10 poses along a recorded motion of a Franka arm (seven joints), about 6.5 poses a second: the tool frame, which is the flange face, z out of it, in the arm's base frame.
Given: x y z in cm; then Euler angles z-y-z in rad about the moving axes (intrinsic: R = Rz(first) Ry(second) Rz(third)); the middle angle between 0 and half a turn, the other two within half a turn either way.
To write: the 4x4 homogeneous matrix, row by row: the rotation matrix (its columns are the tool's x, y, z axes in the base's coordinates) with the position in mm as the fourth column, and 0 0 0 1 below. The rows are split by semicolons. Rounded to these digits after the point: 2 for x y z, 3 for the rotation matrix.
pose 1, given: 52.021 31.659 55.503 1.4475 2.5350 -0.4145
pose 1, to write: 0.307 -0.949 0.070 520.21; -0.796 -0.216 0.566 316.59; -0.522 -0.230 -0.822 555.03; 0 0 0 1
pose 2, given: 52.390 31.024 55.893 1.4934 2.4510 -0.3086
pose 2, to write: 0.246 -0.968 0.049 523.90; -0.756 -0.160 0.635 310.24; -0.607 -0.193 -0.771 558.93; 0 0 0 1
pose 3, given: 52.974 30.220 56.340 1.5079 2.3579 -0.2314
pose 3, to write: 0.186 -0.982 0.044 529.74; -0.702 -0.101 0.705 302.20; -0.687 -0.162 -0.708 563.40; 0 0 0 1
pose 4, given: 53.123 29.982 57.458 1.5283 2.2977 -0.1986
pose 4, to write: 0.169 -0.985 0.032 531.23; -0.659 -0.089 0.747 299.82; -0.733 -0.147 -0.665 574.58; 0 0 0 1
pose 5, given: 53.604 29.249 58.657 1.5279 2.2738 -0.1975
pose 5, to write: 0.169 -0.985 0.033 536.04; -0.642 -0.085 0.762 292.49; -0.748 -0.150 -0.647 586.57; 0 0 0 1
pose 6, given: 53.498 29.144 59.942 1.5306 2.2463 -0.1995
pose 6, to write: 0.173 -0.984 0.031 534.98; -0.620 -0.084 0.780 291.44; -0.765 -0.155 -0.625 599.42; 0 0 0 1
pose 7, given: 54.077 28.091 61.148 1.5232 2.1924 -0.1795
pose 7, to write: 0.151 -0.988 0.039 540.77; -0.581 -0.057 0.812 280.91; -0.800 -0.145 -0.582 611.48; 0 0 0 1
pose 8, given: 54.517 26.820 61.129 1.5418 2.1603 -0.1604
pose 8, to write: 0.144 -0.989 0.024 545.17; -0.553 -0.060 0.831 268.20; -0.821 -0.133 -0.556 611.29; 0 0 0 1
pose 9, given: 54.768 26.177 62.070 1.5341 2.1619 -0.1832
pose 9, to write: 0.162 -0.986 0.030 547.68; -0.554 -0.065 0.830 261.77; -0.816 -0.151 -0.557 620.70; 0 0 0 1
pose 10, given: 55.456 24.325 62.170 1.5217 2.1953 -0.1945
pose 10, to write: 0.165 -0.986 0.040 554.56; -0.582 -0.065 0.810 243.25; -0.796 -0.157 -0.585 621.70; 0 0 0 1
